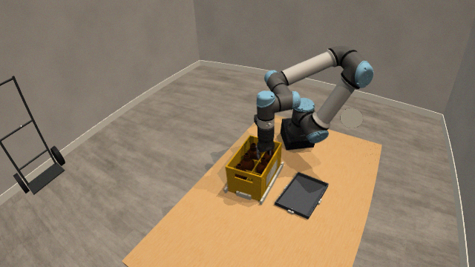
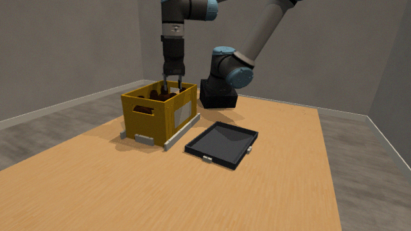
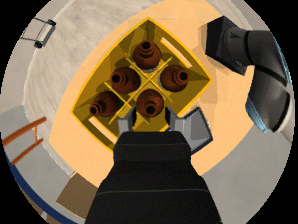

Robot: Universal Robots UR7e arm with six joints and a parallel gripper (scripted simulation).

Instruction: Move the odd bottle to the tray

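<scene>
The bottle lies 110 mm below my hand. Round my hand: yellow crate: 10 mm ahead, 50 mm to the right, 110 mm below; then dark tray: 20 mm behind, 230 mm to the left, 190 mm below.
</scene>
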